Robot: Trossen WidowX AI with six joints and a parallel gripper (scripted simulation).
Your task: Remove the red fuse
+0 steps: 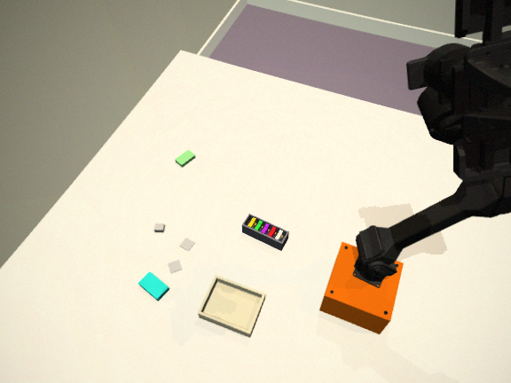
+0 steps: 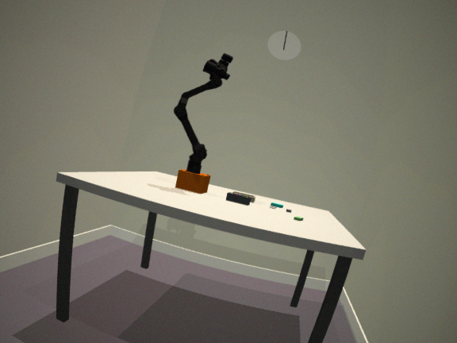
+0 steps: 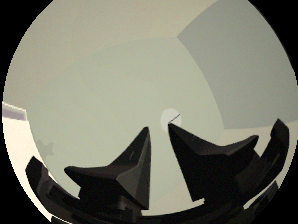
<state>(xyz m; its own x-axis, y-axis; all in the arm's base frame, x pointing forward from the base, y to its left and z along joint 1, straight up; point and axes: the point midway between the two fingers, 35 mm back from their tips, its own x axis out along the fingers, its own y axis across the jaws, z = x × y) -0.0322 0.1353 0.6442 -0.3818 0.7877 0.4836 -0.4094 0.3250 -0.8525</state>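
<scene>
Right now the red fuse is 30 cm ahead of my gripper tip, 17 cm to the right of it and 73 cm below it. Also, from my gripper tip: tray: 30 cm ahead, 4 cm to the left, 75 cm below; then grey cube: 58 cm ahead, 5 cm to the right, 75 cm below; then cyan tile: 49 cm ahead, 9 cm to the left, 75 cm below.
</scene>
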